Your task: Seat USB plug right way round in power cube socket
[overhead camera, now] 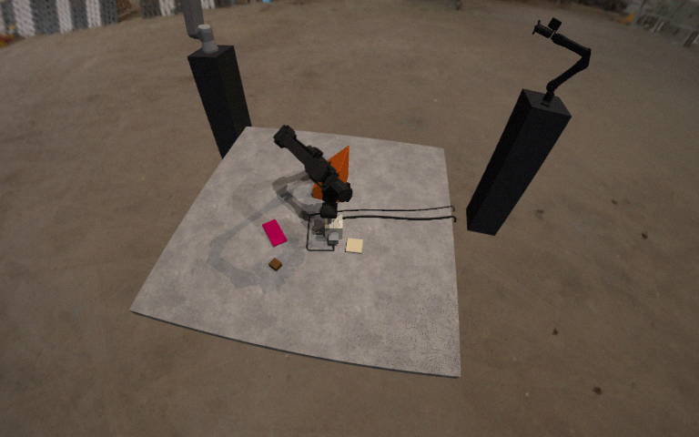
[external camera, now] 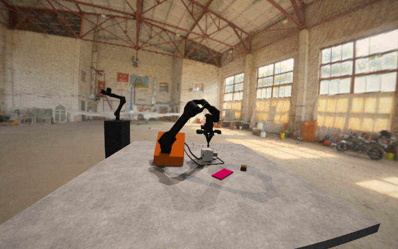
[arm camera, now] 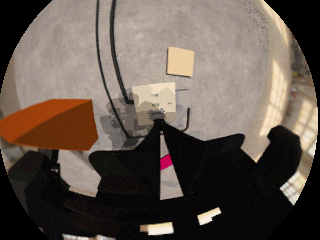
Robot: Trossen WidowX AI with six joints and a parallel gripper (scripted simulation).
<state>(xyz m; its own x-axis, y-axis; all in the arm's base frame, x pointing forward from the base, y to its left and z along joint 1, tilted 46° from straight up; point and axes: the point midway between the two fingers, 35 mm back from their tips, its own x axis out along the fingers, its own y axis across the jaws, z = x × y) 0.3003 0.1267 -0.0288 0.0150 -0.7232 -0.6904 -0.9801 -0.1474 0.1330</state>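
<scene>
Now: the black USB plug 2 cm below my gripper tip. From my gripper tip the other things lie so: pink flat card 25 cm to the right, 13 cm below, 7 cm ahead; cream square tile 13 cm below, 12 cm to the left, 5 cm ahead; small brown block 23 cm ahead, 18 cm to the right, 12 cm below.
</scene>
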